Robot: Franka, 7 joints.
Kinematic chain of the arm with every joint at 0, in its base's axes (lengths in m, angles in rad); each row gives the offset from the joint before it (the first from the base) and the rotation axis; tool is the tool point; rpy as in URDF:
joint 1: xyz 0 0 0.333 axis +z
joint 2: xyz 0 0 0 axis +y
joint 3: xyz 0 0 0.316 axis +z
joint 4: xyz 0.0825 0 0 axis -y
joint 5: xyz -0.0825 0 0.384 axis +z
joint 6: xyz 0 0 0 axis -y
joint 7: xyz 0.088 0 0 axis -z
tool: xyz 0 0 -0.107 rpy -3.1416 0 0
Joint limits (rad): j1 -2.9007..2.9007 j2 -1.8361..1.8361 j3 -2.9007..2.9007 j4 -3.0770..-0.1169 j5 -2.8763..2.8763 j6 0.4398..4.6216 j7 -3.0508..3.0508
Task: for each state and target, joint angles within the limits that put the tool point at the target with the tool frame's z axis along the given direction. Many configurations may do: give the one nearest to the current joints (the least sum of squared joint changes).
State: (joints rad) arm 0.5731 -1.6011 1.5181 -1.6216 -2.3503 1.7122 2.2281
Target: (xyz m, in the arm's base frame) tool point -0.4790 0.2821 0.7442 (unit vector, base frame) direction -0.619 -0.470 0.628
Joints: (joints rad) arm 0.3858 -1.4729 0.9750 -1.8063 -2.5333 1.5202 2.2281
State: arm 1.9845 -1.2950 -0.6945 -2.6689 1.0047 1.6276 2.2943
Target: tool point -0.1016 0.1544 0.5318 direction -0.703 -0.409 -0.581
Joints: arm 2.1148 -1.2878 -0.2747 -2.8013 0.6881 1.4846 2.2943
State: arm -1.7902 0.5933 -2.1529 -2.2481 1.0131 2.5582 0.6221
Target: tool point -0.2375 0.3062 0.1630 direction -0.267 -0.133 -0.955
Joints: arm -1.5574 -0.2370 -2.4444 -2.7151 0.6967 2.9172 0.6221
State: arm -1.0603 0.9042 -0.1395 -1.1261 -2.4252 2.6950 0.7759
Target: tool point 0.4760 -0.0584 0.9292 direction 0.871 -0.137 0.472
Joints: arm -0.6033 0.0152 0.3117 -0.9737 -2.1932 3.2915 0.7759
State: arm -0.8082 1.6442 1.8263 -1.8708 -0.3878 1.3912 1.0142
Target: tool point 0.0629 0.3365 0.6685 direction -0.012 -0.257 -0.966
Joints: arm -0.3895 0.8786 2.4315 -1.8634 -0.4239 0.9609 1.0142
